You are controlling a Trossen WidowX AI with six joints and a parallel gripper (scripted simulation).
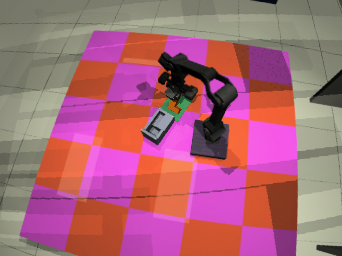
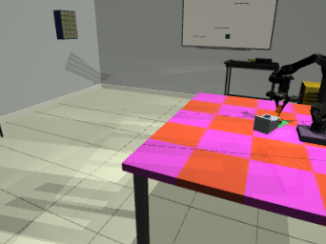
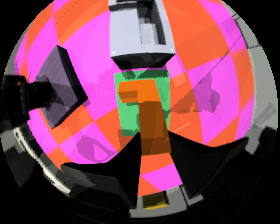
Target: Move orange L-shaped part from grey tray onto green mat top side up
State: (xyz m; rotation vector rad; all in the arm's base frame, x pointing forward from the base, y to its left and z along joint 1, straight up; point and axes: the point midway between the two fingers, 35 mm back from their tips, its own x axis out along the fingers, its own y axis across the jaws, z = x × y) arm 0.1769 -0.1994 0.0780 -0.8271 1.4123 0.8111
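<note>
My gripper tip is 10 mm short of the green mat, 20 mm to the right of it and 90 mm above it. Also, from my gripper tip: orange L-shaped part 40 mm to the left, 30 mm below.
</note>
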